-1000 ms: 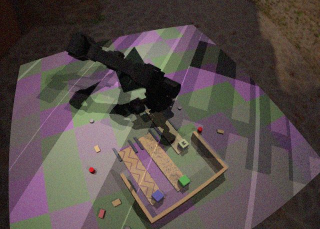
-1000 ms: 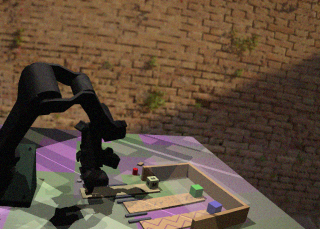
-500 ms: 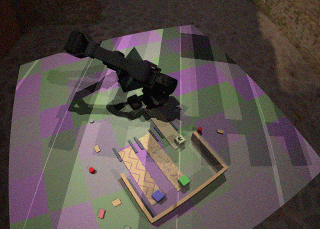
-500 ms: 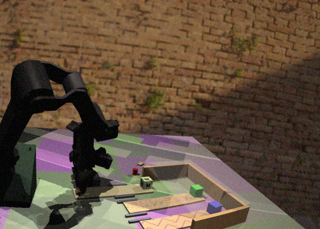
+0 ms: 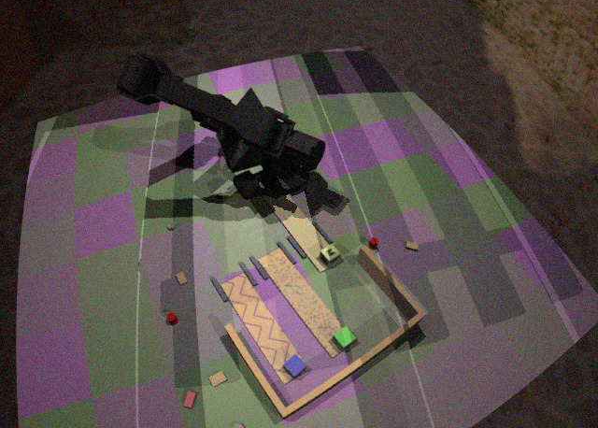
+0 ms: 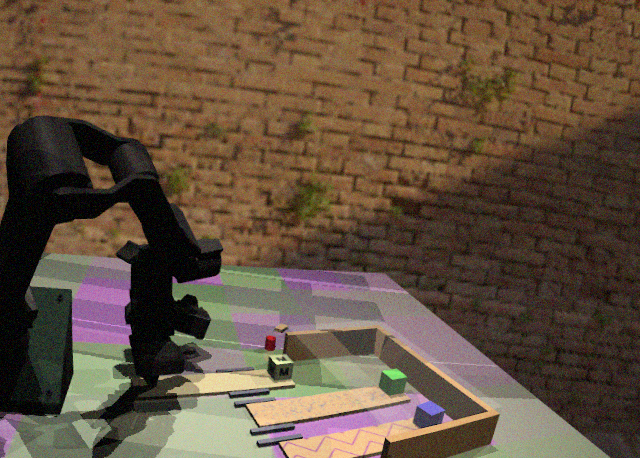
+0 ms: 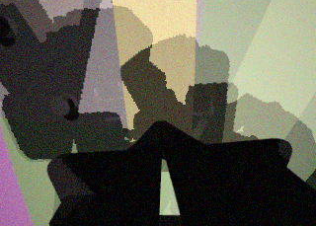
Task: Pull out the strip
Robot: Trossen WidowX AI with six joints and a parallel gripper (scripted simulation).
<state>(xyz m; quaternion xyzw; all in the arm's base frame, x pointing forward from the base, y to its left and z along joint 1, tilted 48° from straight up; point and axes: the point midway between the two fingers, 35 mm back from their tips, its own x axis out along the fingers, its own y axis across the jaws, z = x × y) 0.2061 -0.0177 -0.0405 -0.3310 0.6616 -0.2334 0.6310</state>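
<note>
Now: gripper tip 10 cm short of the strip and 1 cm to the right of it.
</note>
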